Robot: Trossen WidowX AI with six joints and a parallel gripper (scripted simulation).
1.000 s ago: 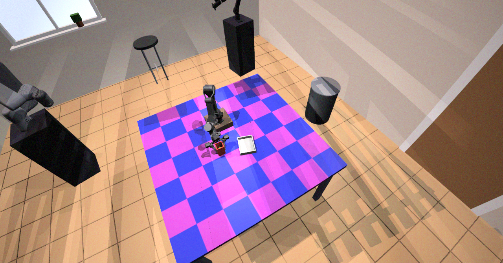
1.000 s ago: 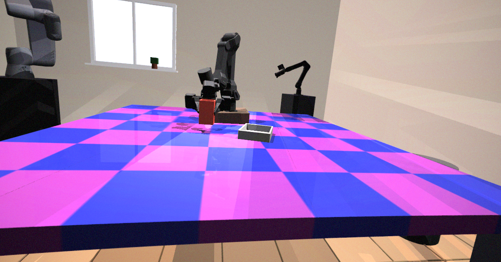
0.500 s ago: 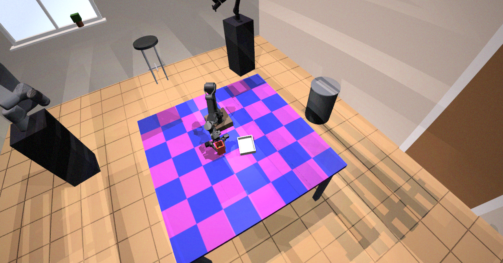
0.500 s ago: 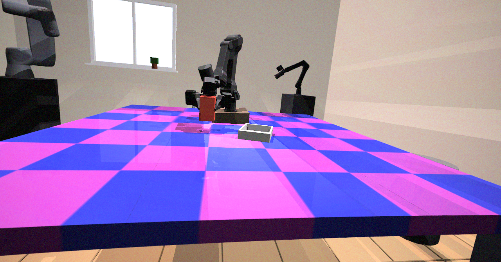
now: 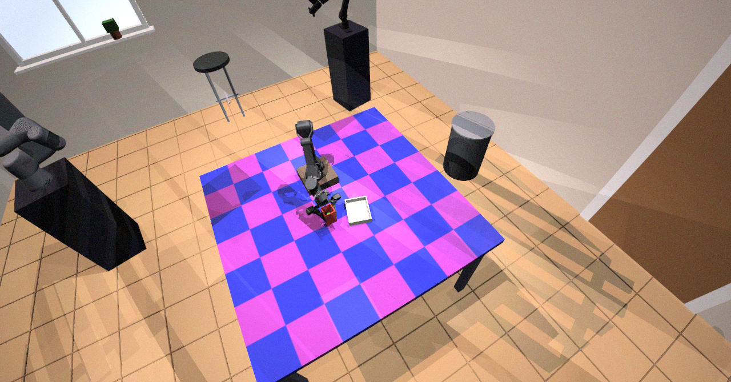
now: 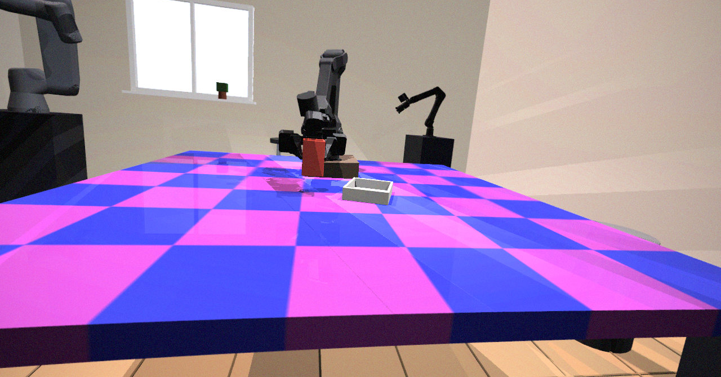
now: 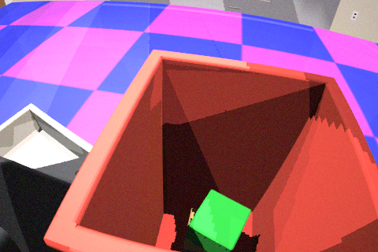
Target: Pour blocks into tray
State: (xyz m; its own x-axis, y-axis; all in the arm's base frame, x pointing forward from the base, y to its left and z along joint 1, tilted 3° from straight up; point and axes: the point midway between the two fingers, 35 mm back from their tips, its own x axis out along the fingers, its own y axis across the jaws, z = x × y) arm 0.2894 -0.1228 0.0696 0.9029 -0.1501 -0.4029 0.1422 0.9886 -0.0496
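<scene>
My gripper tip is 160 mm to the right of the white shallow tray and 100 mm above it. Round my gripper tip: green block (30 mm behind); then red square cup (30 mm behind, 20 mm below).
</scene>
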